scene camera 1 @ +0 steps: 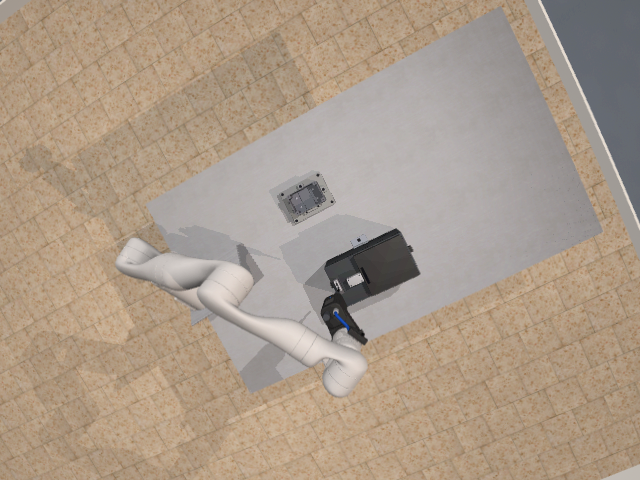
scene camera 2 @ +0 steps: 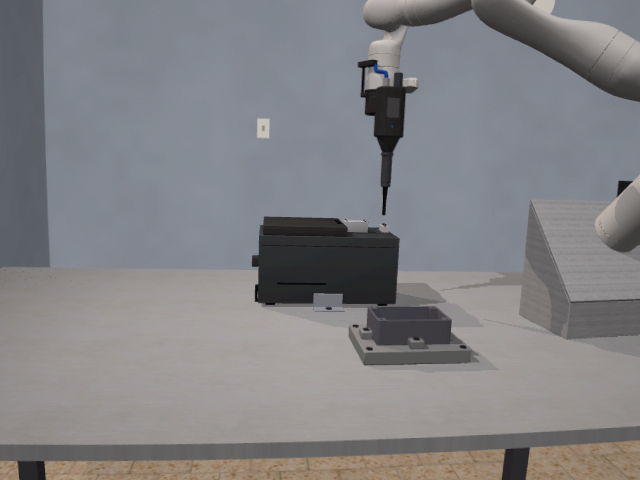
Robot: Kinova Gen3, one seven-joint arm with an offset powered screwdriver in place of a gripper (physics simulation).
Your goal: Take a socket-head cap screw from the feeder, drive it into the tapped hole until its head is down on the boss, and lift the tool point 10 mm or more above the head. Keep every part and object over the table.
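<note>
My screwdriver (scene camera 2: 384,212) points straight down, its bit tip a short gap above the small white pick-up nest (scene camera 1: 337,284) (scene camera 2: 384,228) on the black screw feeder (scene camera 1: 387,263) (scene camera 2: 328,271). A small dark screw head (scene camera 2: 384,224) shows on the nest, apart from the bit. No screw shows on the bit, so I count the tool as open. In scene camera 1 the tool body (scene camera 1: 334,312) hides the bit. The grey open-topped housing (scene camera 1: 305,200) (scene camera 2: 410,331) sits on a base plate (scene camera 2: 416,356) and has corner bosses. Which one has the tapped hole I cannot tell.
A white block (scene camera 1: 355,280) (scene camera 2: 356,225) stands on the feeder top beside the nest. A small light bracket (scene camera 1: 358,240) (scene camera 2: 328,300) is at the feeder's side facing the housing. A grey sloped block (scene camera 2: 594,253) stands at the right in scene camera 2, near the arm's lower part.
</note>
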